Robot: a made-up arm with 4 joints.
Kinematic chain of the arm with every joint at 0, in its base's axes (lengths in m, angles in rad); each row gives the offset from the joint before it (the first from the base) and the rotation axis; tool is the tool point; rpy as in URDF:
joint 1: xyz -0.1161 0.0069 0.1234 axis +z
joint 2: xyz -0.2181 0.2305 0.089 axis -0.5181 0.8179 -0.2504
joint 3: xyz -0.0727 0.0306 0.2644 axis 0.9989 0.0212 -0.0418
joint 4: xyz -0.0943 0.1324 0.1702 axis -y
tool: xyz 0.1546 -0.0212 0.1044 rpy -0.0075 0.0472 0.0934
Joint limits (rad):
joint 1: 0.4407..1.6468
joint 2: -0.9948..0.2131
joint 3: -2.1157..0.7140
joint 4: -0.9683..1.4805
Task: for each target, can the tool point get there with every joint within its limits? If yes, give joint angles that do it. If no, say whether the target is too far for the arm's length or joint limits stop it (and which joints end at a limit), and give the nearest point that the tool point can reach.
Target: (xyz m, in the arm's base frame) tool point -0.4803 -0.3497 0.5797
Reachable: yes | joints 1.1322 -0.7845 -0.0089 -0.6190
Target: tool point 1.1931 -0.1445 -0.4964
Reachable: no: too far | nearest point 0.1182 -0.6827 0.3490 | short by 1.470 m
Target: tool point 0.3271 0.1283 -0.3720
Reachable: no: joint limits stop it (at a limit: joint 1, joint 2, joint 3) | nearest point -0.4411 0.2436 0.2798 | short by 1.014 m
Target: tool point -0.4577 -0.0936 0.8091
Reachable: yes | joints 0.8937 -0.0480 0.4598 0.3320
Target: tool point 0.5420 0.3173 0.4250
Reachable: no: joint limits stop it (at a limit: joint 1, joint 2, joint 3) | nearest point -0.3343 0.2062 0.6701 | short by 0.917 m
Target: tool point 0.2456 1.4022 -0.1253
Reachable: no: too far | nearest point -0.5185 0.4212 0.3649 | short by 1.337 m
